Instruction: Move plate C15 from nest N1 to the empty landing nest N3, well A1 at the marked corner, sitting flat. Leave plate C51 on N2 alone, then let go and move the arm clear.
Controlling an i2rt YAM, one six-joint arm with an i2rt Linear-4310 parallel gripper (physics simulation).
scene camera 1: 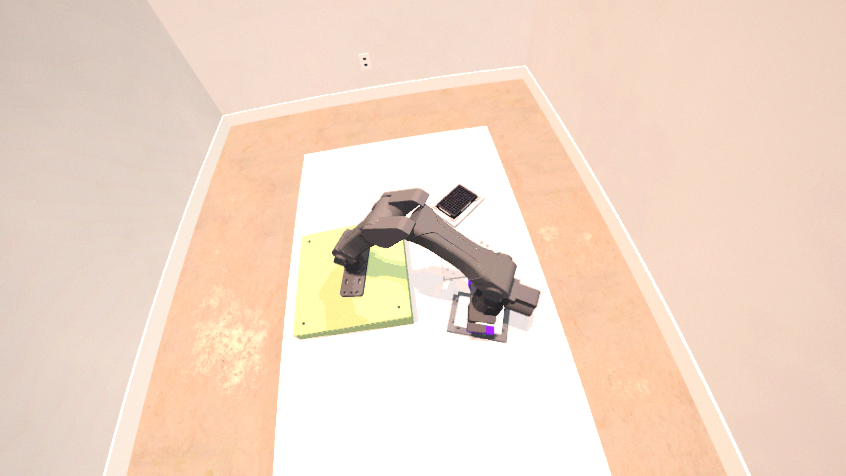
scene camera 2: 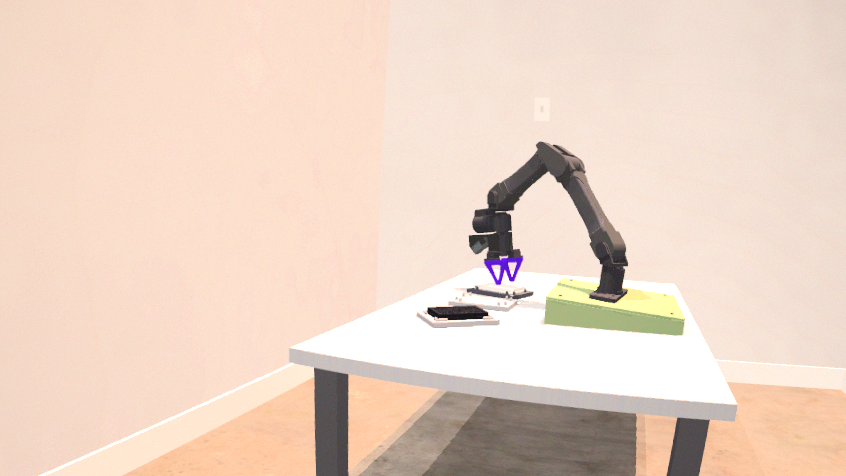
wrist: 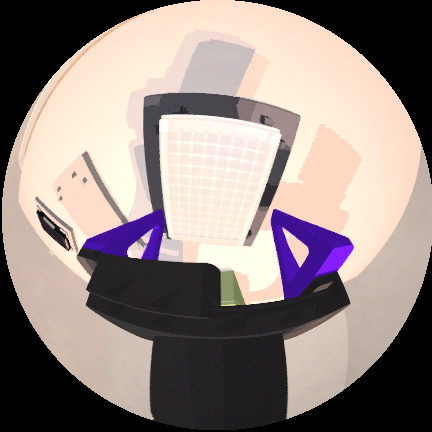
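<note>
A white gridded plate (scene camera 1: 463, 307) (scene camera 2: 498, 288) (wrist: 215, 180) sits on a dark nest (scene camera 1: 451, 322) (scene camera 2: 523, 293) (wrist: 152, 150). My gripper (scene camera 2: 505, 281) (wrist: 217, 214) is open above it, its purple fingertips apart, toward the plate's near end in the wrist view. A black plate (scene camera 1: 457, 201) (scene camera 2: 457, 312) (wrist: 52, 230) sits on a white nest (scene camera 1: 455, 222) (scene camera 2: 437, 322). Between these stands an empty pale nest (scene camera 2: 482, 303) (wrist: 80, 185), mostly hidden by the arm in scene camera 1. No labels or corner marks are readable.
The arm stands on a yellow-green block (scene camera 1: 325, 307) (scene camera 2: 615, 316) (wrist: 231, 287) beside the nests. Its forearm reaches over the pale nest in scene camera 1. The white table (scene camera 1: 425, 402) (scene camera 2: 532, 355) has its edge beyond the nests.
</note>
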